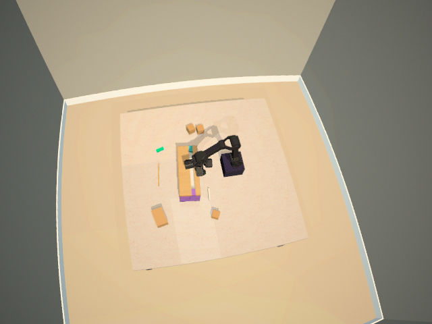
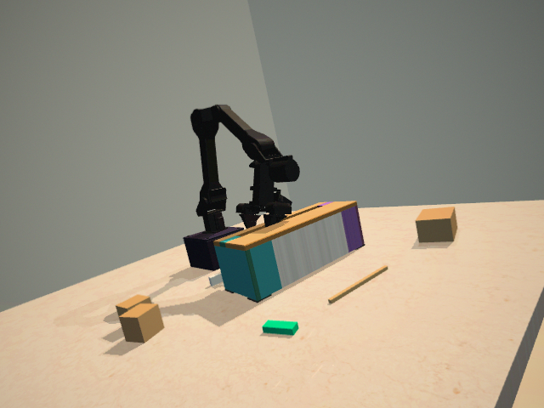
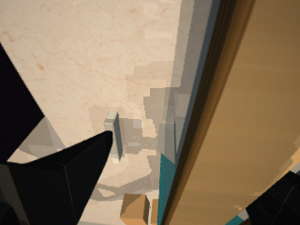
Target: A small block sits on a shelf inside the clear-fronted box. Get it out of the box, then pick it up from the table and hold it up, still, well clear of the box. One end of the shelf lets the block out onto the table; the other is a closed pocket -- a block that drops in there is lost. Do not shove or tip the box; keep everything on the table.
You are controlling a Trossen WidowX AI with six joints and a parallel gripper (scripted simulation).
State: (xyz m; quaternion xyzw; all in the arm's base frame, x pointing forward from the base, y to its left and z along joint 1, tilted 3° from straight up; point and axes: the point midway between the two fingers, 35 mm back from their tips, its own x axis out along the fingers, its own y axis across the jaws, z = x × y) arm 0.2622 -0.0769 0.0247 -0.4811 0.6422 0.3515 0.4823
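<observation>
My gripper tip is 4 cm short of the tan block and 4 cm to the left of it. Round my gripper tip: flat green block (22 cm ahead, 26 cm to the right, 8 cm below); then thin wooden stick (29 cm ahead, 6 cm to the right, 8 cm below); then long box (5 cm ahead, 5 cm to the left, 2 cm below).
</observation>
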